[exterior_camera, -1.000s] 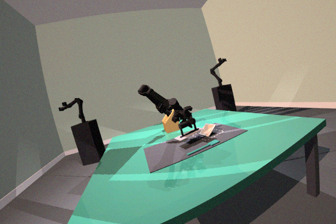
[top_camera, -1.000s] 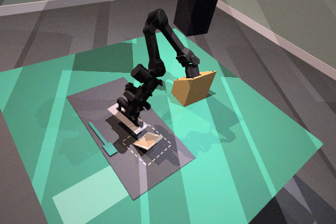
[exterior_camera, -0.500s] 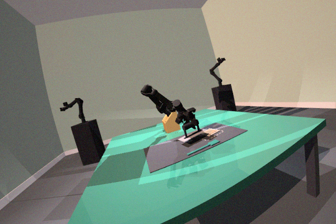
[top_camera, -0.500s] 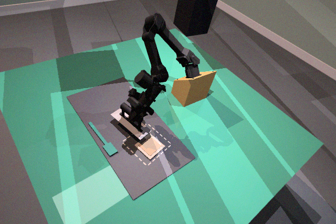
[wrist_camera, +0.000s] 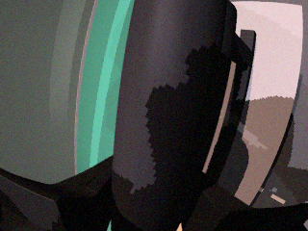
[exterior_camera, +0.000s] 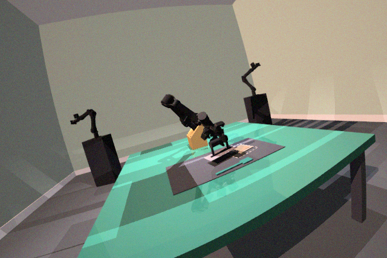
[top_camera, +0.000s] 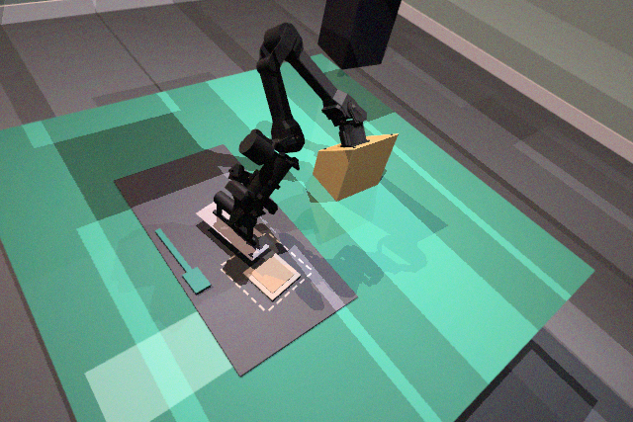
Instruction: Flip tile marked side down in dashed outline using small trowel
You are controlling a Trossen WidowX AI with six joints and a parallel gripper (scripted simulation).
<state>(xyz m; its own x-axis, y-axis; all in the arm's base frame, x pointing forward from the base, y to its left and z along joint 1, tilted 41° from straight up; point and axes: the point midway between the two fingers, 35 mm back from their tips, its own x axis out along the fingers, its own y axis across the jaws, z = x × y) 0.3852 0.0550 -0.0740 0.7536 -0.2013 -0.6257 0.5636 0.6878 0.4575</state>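
Now: gripper tip 10 mm past the grey mat, 30 mm to the left of it and 100 mm above it. From my gripper tip the other things lie so: teal trowel (120 mm ahead, 10 mm to the left, 80 mm below); then tile (60 mm behind, 120 mm to the left, 80 mm below).
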